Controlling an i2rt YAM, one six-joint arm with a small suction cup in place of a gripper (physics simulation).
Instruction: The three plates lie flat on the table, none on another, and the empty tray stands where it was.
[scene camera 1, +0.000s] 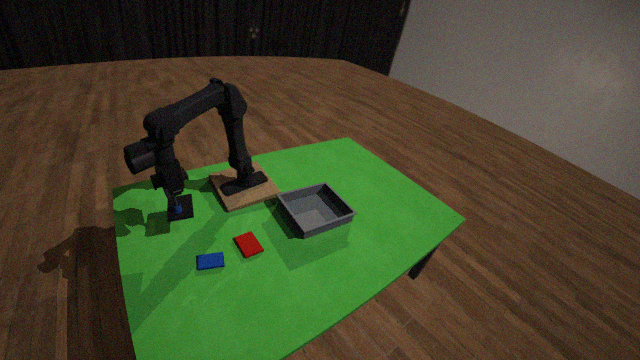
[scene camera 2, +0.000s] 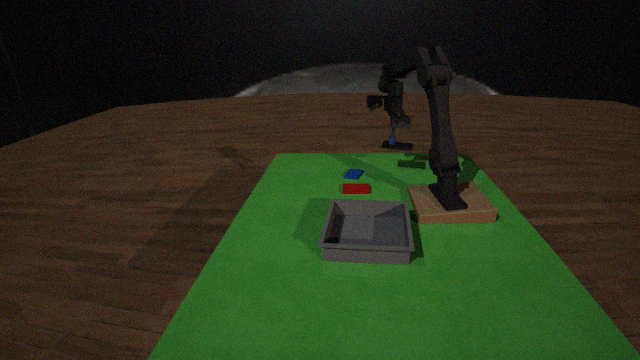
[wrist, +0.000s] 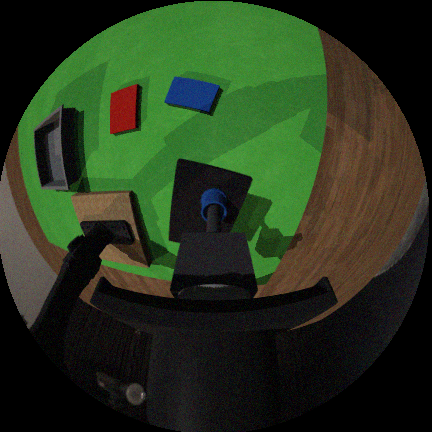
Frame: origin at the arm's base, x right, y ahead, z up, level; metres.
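Where they show: hand at its tool point: (scene camera 1: 178, 213) (scene camera 2: 391, 146) (wrist: 213, 195); arm's base at its link origin: (scene camera 1: 244, 183) (scene camera 2: 446, 196) (wrist: 103, 230).
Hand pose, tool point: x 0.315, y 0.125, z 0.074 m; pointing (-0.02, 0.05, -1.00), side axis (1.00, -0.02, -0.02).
Note:
Each offset is from my tool point to the centre of the thing. Level surfaces: height alone.
My suction cup (scene camera 1: 178, 209) (scene camera 2: 392, 141) (wrist: 214, 204) is blue and is shut on the black plate {dx -0.013, dy -0.021, dz +0.005 m} (scene camera 1: 185, 203) (scene camera 2: 403, 146) (wrist: 192, 185). It holds the plate roughly level above the table {dz -0.103 m} (scene camera 1: 400, 200) (scene camera 2: 300, 310) (wrist: 250, 40), with the plate's shadow apart from it. The red plate {dx -0.175, dy +0.156, dz -0.098 m} (scene camera 1: 248, 244) (scene camera 2: 356, 189) (wrist: 124, 109) lies flat on the table. The blue plate {dx -0.037, dy +0.154, dz -0.098 m} (scene camera 1: 210, 261) (scene camera 2: 353, 174) (wrist: 193, 94) lies flat beside it, apart from it. The grey tray {dx -0.482, dy +0.150, dz -0.078 m} (scene camera 1: 328, 231) (scene camera 2: 366, 255) (wrist: 64, 145) stands on the table and is empty.
The arm's wooden base board (scene camera 1: 235, 203) (scene camera 2: 457, 216) (wrist: 117, 205) lies on the table between the held plate and the tray in scene camera 1. The arm's lower link (scene camera 1: 237, 137) (scene camera 2: 442, 125) rises from it. The held plate is near the table's left edge in that view.

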